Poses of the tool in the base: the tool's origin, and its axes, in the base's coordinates. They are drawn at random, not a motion.
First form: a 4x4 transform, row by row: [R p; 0 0 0 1], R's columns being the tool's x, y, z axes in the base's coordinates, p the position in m. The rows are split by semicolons.
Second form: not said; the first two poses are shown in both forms.
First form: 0.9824 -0.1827 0.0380 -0.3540; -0.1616 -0.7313 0.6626 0.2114; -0.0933 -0.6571 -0.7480 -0.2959; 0 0 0 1
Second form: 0.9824 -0.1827 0.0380 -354.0; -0.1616 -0.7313 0.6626 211.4; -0.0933 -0.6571 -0.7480 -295.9; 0 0 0 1
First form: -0.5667 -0.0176 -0.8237 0.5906; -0.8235 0.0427 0.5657 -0.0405; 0.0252 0.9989 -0.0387 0.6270; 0 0 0 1
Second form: -0.5667 -0.0176 -0.8237 590.6; -0.8235 0.0427 0.5657 -40.5; 0.0252 0.9989 -0.0387 627.0; 0 0 0 1
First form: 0.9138 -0.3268 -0.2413 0.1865; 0.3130 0.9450 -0.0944 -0.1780; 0.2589 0.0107 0.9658 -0.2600; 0 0 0 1
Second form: 0.9138 -0.3268 -0.2413 186.5; 0.3130 0.9450 -0.0944 -178.0; 0.2589 0.0107 0.9658 -260.0; 0 0 0 1
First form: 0.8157 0.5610 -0.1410 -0.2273; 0.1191 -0.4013 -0.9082 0.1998; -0.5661 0.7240 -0.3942 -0.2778; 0 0 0 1
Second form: 0.8157 0.5610 -0.1410 -227.3; 0.1191 -0.4013 -0.9082 199.8; -0.5661 0.7240 -0.3942 -277.8; 0 0 0 1
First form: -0.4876 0.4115 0.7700 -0.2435; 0.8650 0.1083 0.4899 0.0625; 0.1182 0.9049 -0.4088 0.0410; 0 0 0 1
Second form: -0.4876 0.4115 0.7700 -243.5; 0.8650 0.1083 0.4899 62.5; 0.1182 0.9049 -0.4088 41.0; 0 0 0 1
